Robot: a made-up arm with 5 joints.
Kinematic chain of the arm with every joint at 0, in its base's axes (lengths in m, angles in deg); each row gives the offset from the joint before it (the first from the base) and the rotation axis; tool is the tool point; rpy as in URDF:
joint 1: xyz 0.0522 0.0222 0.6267 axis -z
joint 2: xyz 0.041 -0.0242 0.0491 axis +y
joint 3: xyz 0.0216 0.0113 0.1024 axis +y
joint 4: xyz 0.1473 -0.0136 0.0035 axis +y
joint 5: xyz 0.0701 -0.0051 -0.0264 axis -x
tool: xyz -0.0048 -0.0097 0.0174 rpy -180 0 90
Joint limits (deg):
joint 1: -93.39..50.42
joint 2: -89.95..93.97
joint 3: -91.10..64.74
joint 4: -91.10..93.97
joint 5: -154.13..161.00
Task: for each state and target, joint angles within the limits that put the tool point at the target. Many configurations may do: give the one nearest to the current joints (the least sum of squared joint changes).
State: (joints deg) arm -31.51 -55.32 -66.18 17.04 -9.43
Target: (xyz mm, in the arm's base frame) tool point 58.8 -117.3 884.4
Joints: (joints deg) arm -73.35 -80.69 -50.40 51.23 -18.40
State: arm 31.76 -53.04 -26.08 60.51 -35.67
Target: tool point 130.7 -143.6 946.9
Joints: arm 49.08 -6.18 -54.79 13.50 -33.52
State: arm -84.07 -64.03 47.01 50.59 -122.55
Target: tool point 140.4 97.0 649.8
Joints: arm -61.48 -52.66 64.74 51.28 -120.14
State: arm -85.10 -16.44 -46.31 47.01 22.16
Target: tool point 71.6 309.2 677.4
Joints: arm -92.91 28.89 -19.98 47.91 22.43
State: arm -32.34 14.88 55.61 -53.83 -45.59
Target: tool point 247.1 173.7 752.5
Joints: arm -49.67 -11.77 34.59 -62.33 -42.79
